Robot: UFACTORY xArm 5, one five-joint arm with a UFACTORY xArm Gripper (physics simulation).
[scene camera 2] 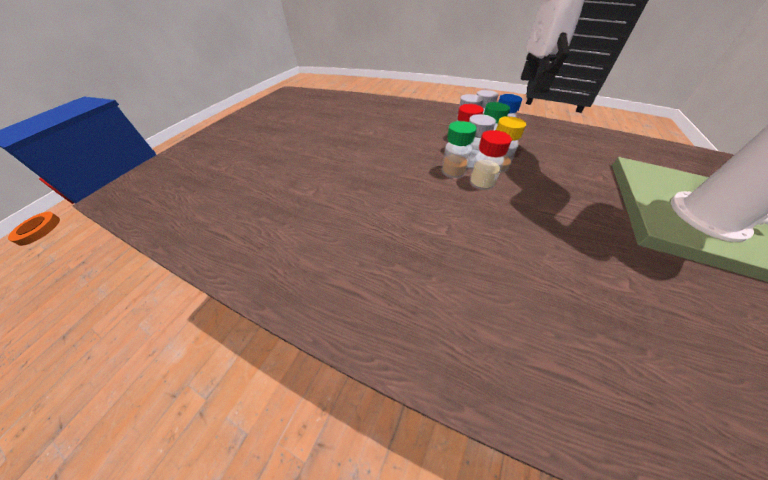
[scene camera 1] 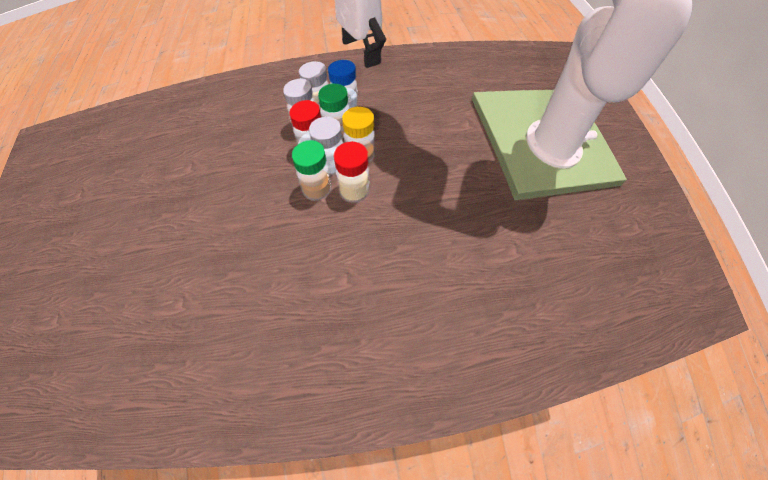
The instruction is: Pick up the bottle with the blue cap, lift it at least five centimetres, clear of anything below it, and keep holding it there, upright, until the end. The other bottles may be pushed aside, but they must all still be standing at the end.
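Places are measured from the arm's base along level axes (x ahead, y left, z up), in millimetres.
Where they show: gripper, fingertip midpoint: point(scene camera 2: 533, 85) point(scene camera 1: 361, 53); arm's base, link origin: point(scene camera 2: 707, 216) point(scene camera 1: 554, 144).
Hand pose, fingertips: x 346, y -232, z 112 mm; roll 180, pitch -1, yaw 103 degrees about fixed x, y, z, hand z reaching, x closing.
Note:
Things, the pixels of their top centre, and the offset from my fingertips.
- bottle with the blue cap, top centre: point(scene camera 1: 341, 67) point(scene camera 2: 511, 97) 7 mm right, 39 mm ahead, 33 mm down
- grey-capped bottle, top centre: point(scene camera 1: 312, 69) point(scene camera 2: 487, 93) 22 mm right, 96 mm ahead, 33 mm down
- dark-green-capped bottle, top centre: point(scene camera 1: 332, 92) point(scene camera 2: 497, 106) 63 mm left, 72 mm ahead, 33 mm down
- Yellow-capped, top centre: point(scene camera 1: 357, 117) point(scene camera 2: 512, 121) 140 mm left, 44 mm ahead, 33 mm down
- red-capped, top centre: point(scene camera 1: 350, 154) point(scene camera 2: 496, 136) 218 mm left, 75 mm ahead, 33 mm down
- bright-green-capped, top centre: point(scene camera 1: 308, 152) point(scene camera 2: 462, 126) 193 mm left, 141 mm ahead, 33 mm down
The bottle with the blue cap point(scene camera 1: 342, 72) point(scene camera 2: 510, 103) stands upright at the back right of a tight group of bottles; other bottles partly hide its body. A grey-capped bottle point(scene camera 1: 312, 73) point(scene camera 2: 487, 96) is at its left and a dark-green-capped bottle point(scene camera 1: 333, 97) point(scene camera 2: 496, 110) is in front of it. My gripper point(scene camera 1: 361, 48) point(scene camera 2: 535, 80) is open and empty. In both views it appears above and a little right of the blue cap, turned so that one finger largely overlaps the other. The exact gap to the cap cannot be told.
Yellow-capped point(scene camera 1: 358, 121) point(scene camera 2: 511, 129), red-capped point(scene camera 1: 351, 159) point(scene camera 2: 495, 143) and bright-green-capped point(scene camera 1: 308, 157) point(scene camera 2: 461, 133) bottles stand nearer the front, with others between; all look upright. The arm's base stands on a green board point(scene camera 1: 504, 130) point(scene camera 2: 631, 198) at the right.

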